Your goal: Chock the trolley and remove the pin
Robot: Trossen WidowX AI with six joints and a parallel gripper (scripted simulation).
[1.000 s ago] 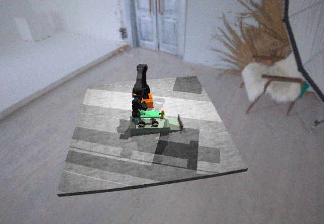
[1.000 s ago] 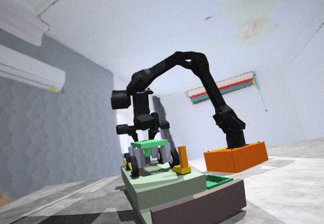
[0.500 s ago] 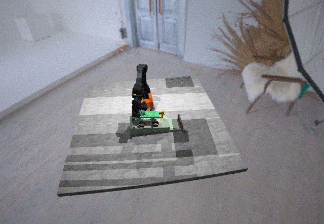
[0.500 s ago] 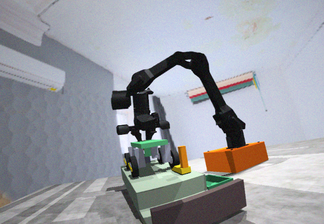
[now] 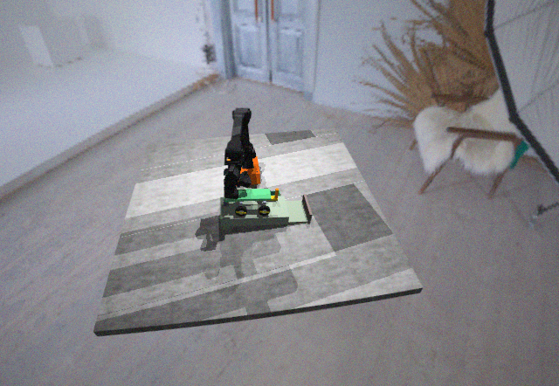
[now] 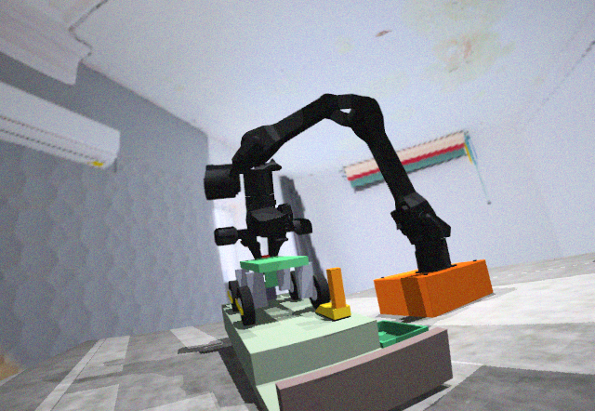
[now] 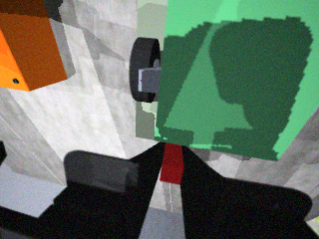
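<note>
The yellow chock is 220 mm to the left of my gripper tip, 50 mm below it and 30 mm behind it. Also, from my gripper tip: pale green ramp (120 mm to the left, 90 mm below, 20 mm ahead); trolley (110 mm to the left, 20 mm below, 20 mm ahead); red-headed stop pin (right at my gripper tip).
</note>
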